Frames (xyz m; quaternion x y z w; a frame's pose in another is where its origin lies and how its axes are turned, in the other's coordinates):
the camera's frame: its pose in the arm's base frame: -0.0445 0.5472 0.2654 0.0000 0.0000 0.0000 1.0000
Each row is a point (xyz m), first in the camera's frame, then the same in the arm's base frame.
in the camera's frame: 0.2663 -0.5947 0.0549
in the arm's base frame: 0.2218 -0.0475 0.3203
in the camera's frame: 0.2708 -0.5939 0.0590
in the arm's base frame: 0.2263 -0.0467 0.3244
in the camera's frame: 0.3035 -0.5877 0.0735
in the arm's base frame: 0.2590 -0.0405 0.3389
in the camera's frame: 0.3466 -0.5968 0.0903
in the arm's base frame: 0.3021 -0.0496 0.3557
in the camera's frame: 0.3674 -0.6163 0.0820
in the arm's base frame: 0.3229 -0.0691 0.3474
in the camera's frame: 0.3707 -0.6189 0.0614
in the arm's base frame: 0.3262 -0.0717 0.3268
